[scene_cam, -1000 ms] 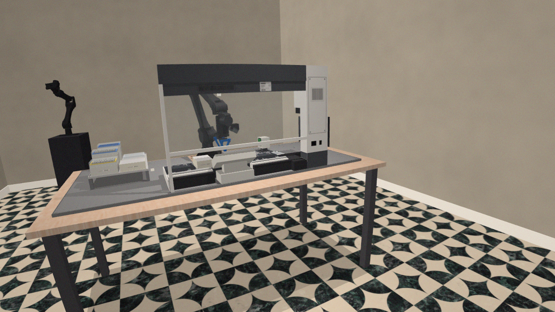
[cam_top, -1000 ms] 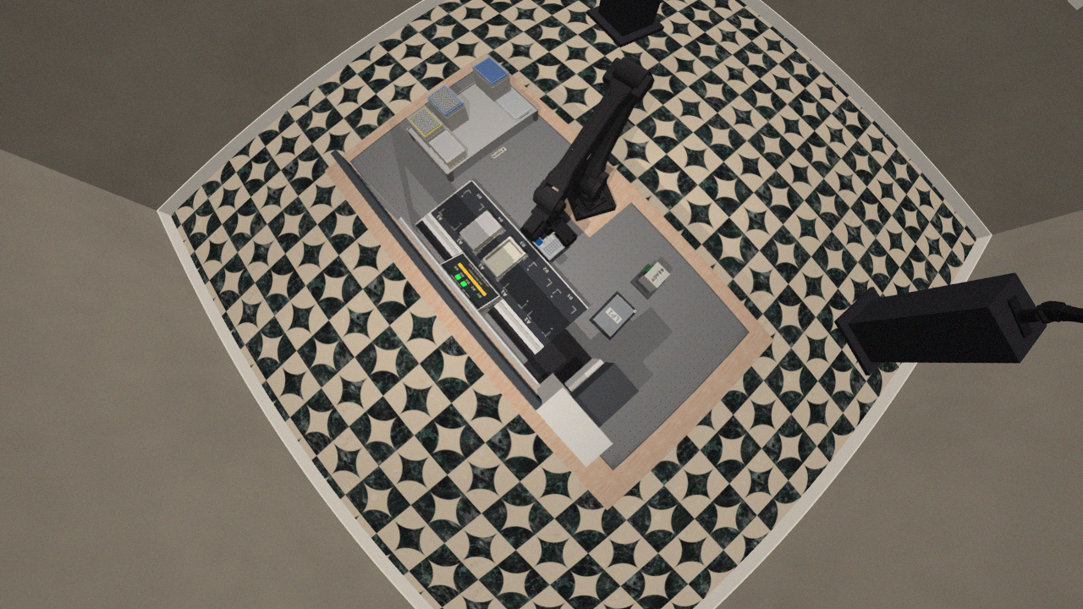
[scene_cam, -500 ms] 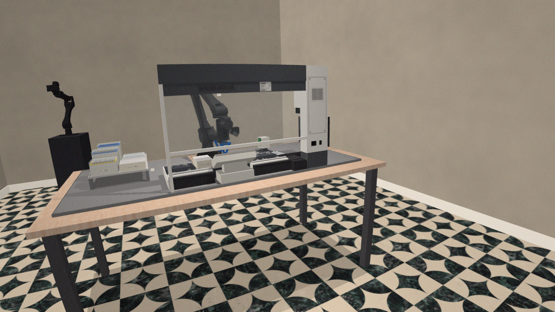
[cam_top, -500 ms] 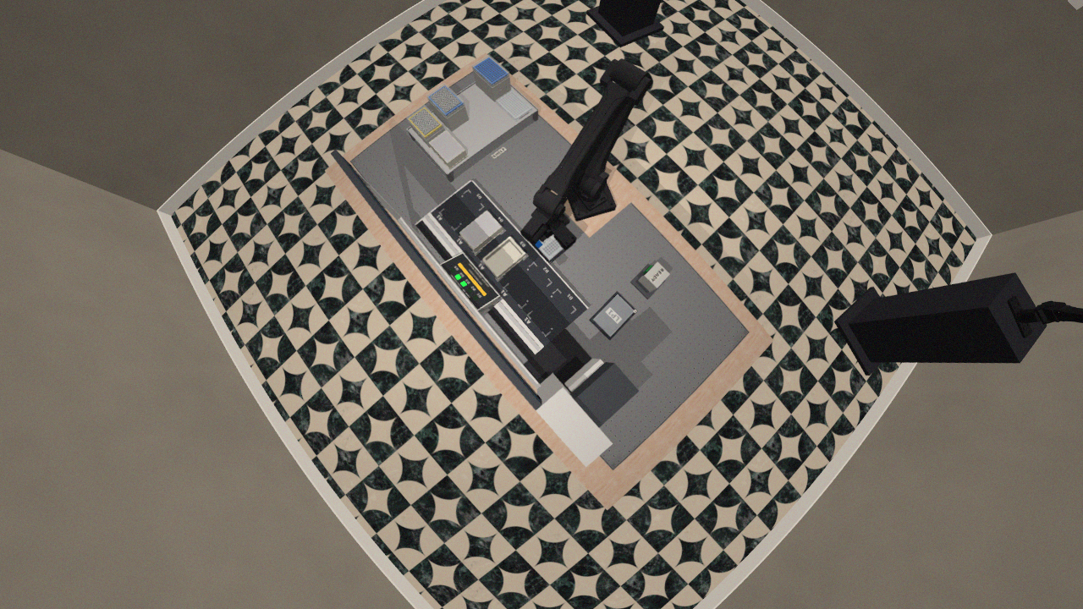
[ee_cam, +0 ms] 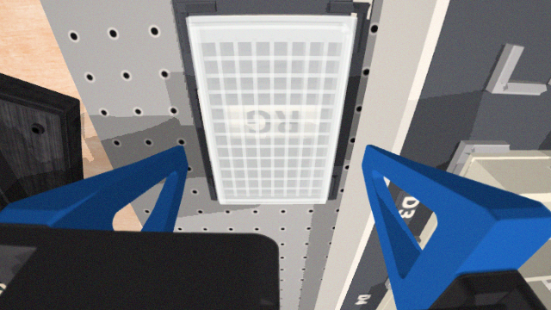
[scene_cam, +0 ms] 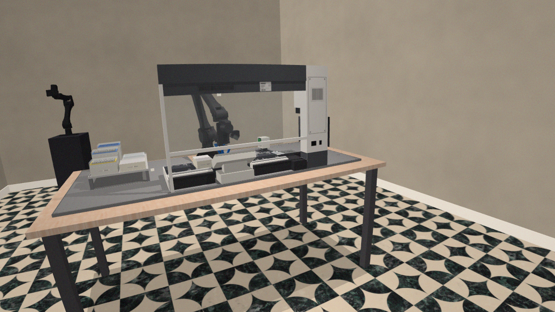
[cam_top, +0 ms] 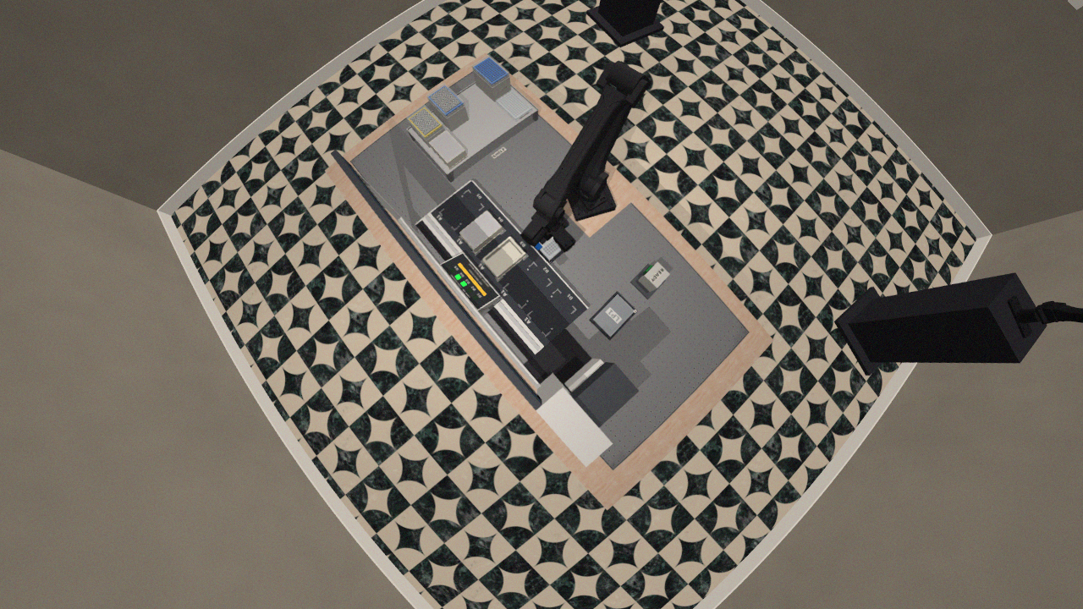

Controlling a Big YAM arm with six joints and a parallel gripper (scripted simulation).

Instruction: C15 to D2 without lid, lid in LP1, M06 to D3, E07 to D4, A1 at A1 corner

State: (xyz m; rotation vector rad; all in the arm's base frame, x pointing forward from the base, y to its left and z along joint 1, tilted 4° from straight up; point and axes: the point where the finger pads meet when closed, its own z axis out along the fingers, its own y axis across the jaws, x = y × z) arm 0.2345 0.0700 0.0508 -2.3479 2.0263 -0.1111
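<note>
My gripper is now 50 mm above the regrip nest RG. From my hand the other things lie so: clear plate lid: 50 mm behind, 360 mm to the left, 40 mm below; cream one-well reservoir: 170 mm ahead, 10 mm to the right, 10 mm above; dark lid park LP1: 50 mm behind, 360 mm to the left, 50 mm below.
</note>
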